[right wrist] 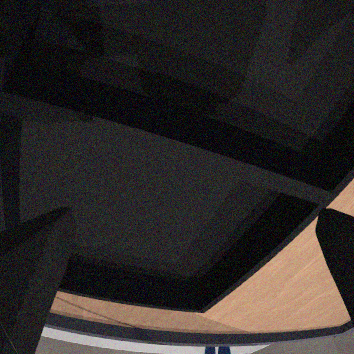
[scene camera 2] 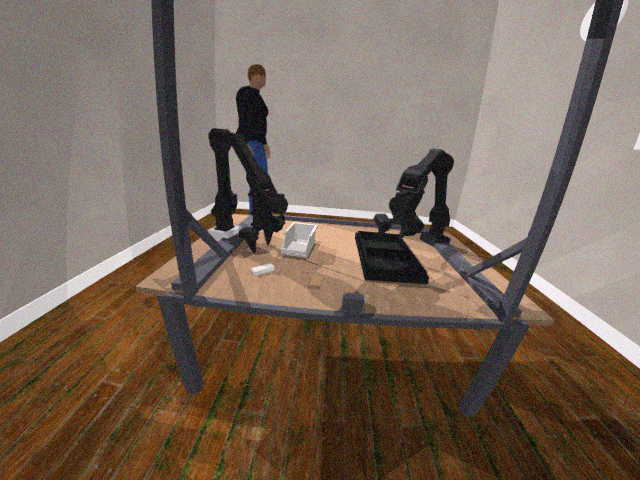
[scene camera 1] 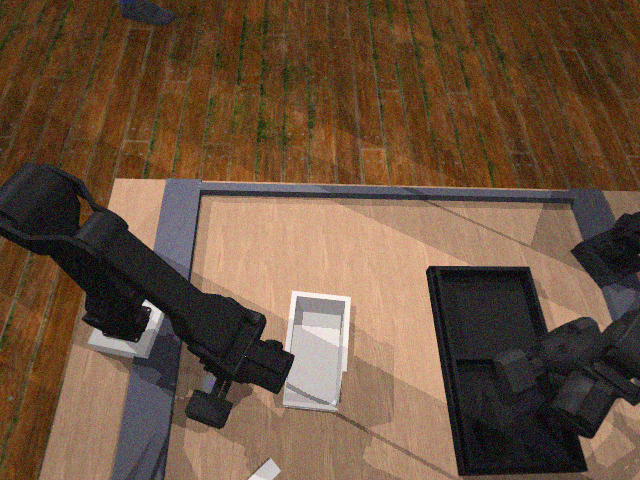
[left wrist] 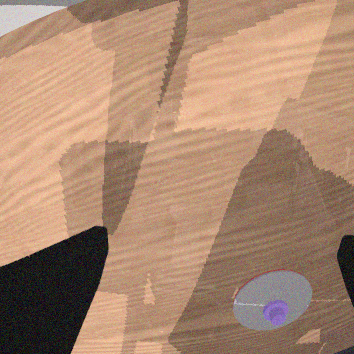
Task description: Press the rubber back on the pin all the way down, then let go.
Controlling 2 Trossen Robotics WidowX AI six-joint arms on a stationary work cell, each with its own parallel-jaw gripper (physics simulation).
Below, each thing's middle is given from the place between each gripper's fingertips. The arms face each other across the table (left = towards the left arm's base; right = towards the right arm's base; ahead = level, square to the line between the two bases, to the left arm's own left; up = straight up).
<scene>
The white bin [scene camera 1: 318, 327] is 10 mm ahead of my left hand, 150 mm to the right of it and 30 mm above it. Also, from my left hand: black tray [scene camera 1: 479, 311] 50 mm behind, 480 mm to the right, 20 mm above.
I see my right gripper 6 cm above the black tray. The rest, counted from my right hand: white bin (7 cm ahead, 33 cm to the left, 4 cm below).
</scene>
